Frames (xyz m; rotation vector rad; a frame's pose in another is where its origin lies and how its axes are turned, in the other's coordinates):
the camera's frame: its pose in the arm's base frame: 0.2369 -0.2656 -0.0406 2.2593 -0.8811 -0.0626
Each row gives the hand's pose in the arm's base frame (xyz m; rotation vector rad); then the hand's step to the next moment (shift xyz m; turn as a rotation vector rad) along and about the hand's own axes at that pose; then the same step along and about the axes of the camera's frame.
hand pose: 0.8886 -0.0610 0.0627 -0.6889 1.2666 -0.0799
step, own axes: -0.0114 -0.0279 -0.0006 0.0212 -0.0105 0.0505
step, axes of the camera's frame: 0.0189 0.0218 -0.0087 0.0385 -0.0380 -0.0136
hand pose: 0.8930 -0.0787 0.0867 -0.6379 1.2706 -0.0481
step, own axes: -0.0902 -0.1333 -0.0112 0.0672 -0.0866 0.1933
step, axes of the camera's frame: 0.0786 0.1287 -0.0574 0.1818 -0.1124 -0.0607
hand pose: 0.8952 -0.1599 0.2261 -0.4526 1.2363 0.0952
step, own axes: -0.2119 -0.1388 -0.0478 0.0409 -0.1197 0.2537
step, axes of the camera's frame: 0.0555 0.2372 -0.0842 0.2352 -0.1122 -0.1116
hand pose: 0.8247 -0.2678 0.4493 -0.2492 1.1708 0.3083
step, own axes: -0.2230 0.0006 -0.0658 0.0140 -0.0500 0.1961
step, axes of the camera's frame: -0.0404 0.2174 -0.0718 0.1450 -0.0845 -0.1139
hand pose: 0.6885 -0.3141 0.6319 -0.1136 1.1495 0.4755
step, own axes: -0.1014 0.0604 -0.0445 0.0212 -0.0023 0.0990
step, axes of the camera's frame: -0.0628 0.1019 -0.0399 0.0524 -0.0585 -0.0639
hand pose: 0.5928 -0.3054 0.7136 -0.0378 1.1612 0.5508
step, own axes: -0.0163 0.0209 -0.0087 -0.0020 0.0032 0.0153
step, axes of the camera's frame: -0.0186 0.0174 -0.0115 0.0062 -0.0044 -0.0138
